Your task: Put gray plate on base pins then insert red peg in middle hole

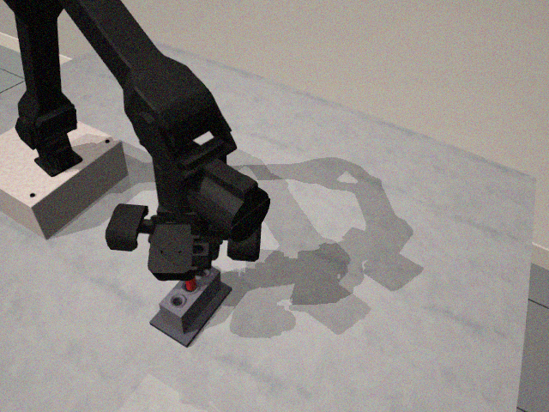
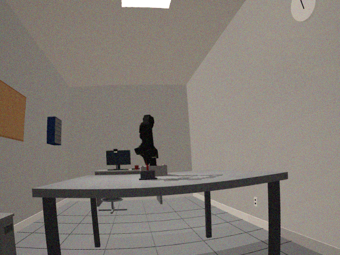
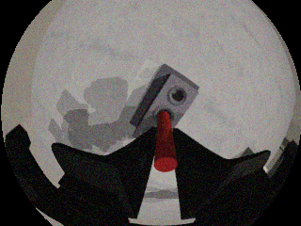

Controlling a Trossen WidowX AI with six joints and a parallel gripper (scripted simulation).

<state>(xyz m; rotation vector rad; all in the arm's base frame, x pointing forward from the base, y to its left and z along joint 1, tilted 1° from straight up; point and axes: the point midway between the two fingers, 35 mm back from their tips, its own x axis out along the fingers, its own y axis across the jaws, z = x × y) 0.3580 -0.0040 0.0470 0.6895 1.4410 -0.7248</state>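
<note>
My gripper tip is now right at the red peg. Round my gripper tip: gray plate 50 mm below.
</note>
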